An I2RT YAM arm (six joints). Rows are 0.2 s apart.
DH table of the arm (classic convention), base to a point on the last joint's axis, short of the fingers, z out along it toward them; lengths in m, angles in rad. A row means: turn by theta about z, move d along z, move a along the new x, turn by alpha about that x. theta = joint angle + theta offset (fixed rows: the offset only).
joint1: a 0.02  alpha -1.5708  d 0.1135  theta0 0
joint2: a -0.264  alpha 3.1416  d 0  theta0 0
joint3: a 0.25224  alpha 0  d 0  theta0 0.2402
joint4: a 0.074  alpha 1.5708  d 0  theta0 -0.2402
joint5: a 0  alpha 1.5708  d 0  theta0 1.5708
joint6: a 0  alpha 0  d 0.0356  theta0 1.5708
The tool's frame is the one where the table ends.
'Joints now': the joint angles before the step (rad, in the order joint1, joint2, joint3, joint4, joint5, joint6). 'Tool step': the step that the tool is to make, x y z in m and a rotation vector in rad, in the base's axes. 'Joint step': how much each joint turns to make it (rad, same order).
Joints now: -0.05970 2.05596 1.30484 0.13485 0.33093 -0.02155
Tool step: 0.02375 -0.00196 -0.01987 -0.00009 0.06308 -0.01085
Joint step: -0.00038 0.11976 0.12853 -0.07286 0.01068 0.00343
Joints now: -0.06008 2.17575 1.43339 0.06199 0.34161 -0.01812
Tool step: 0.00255 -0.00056 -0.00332 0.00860 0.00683 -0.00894
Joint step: -0.00077 0.01565 0.01564 -0.01142 0.00114 0.01221
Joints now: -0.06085 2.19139 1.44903 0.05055 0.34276 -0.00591
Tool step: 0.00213 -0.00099 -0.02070 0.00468 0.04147 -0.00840
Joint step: -0.00152 0.05035 0.00839 -0.00191 0.00381 0.00648
